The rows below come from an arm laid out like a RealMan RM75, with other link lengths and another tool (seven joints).
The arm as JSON. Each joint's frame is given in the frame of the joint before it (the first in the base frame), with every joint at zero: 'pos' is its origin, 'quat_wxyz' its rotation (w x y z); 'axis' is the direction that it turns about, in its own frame. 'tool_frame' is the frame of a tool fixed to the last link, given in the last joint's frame.
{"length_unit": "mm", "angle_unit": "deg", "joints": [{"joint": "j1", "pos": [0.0, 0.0, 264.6], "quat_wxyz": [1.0, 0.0, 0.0, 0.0], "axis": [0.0, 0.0, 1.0]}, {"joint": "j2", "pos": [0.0, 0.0, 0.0], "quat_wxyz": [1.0, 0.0, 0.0, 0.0], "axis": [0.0, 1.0, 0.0]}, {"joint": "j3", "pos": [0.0, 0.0, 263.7], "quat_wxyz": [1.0, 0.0, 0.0, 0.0], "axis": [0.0, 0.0, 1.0]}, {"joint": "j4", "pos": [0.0, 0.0, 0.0], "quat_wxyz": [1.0, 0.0, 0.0, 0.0], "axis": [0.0, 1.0, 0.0]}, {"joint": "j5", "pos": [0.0, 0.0, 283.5], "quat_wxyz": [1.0, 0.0, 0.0, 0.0], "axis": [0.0, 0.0, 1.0]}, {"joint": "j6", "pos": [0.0, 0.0, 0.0], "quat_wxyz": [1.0, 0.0, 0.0, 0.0], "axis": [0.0, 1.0, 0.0]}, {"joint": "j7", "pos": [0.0, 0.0, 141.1], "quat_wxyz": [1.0, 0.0, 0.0, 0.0], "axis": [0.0, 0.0, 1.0]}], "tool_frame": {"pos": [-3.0, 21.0, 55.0], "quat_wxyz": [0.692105, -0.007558, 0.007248, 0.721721]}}
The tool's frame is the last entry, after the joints.
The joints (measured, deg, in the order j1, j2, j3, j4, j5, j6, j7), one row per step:
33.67 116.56 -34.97 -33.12 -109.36 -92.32 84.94
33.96 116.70 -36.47 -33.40 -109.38 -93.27 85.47
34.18 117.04 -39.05 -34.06 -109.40 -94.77 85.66
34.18 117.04 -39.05 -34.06 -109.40 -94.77 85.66
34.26 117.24 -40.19 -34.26 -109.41 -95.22 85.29
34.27 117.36 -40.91 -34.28 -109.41 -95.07 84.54
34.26 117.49 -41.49 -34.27 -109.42 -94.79 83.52
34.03 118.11 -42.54 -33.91 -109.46 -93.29 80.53
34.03 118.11 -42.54 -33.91 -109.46 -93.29 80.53
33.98 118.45 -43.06 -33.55 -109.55 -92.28 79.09
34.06 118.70 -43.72 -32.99 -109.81 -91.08 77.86
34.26 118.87 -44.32 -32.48 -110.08 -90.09 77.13
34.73 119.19 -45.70 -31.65 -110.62 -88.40 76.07
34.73 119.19 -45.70 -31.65 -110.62 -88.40 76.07
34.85 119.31 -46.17 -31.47 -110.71 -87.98 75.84
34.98 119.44 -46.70 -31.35 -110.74 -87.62 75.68
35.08 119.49 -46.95 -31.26 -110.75 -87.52 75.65
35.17 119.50 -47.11 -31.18 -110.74 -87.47 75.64
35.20 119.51 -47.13 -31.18 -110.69 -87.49 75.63
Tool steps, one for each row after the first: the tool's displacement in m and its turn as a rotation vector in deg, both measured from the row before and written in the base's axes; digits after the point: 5 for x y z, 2 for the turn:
-0.00613 -0.00328 -0.00428 -1.88 -0.17 1.30
-0.00848 -0.00683 -0.00743 -2.74 -0.61 2.51
0.00000 0.00000 0.00000 0.00 0.00 0.00
-0.00314 -0.00302 -0.00410 -0.93 -0.40 1.28
-0.00071 -0.00112 -0.00323 -0.09 -0.53 0.87
-0.00016 -0.00076 -0.00312 0.21 -0.56 0.93
0.00201 -0.00148 -0.01048 1.18 -1.31 1.66
0.00000 0.00000 0.00000 0.00 0.00 0.00
0.00128 -0.00041 -0.00633 0.55 -0.73 0.62
0.00167 -0.00016 -0.00715 0.28 -0.99 0.44
0.00076 0.00015 -0.00598 0.00 -0.84 0.28
0.00027 -0.00021 -0.01132 -0.38 -1.65 0.70
0.00000 0.00000 0.00000 0.00 0.00 0.00
-0.00034 -0.00032 -0.00327 -0.18 -0.41 0.23
-0.00084 -0.00033 -0.00315 -0.23 -0.36 0.28
-0.00069 -0.00025 -0.00146 -0.19 -0.12 0.14
-0.00054 -0.00006 -0.00081 -0.13 -0.06 0.10
-0.00042 0.00008 -0.00004 0.00 0.05 0.05

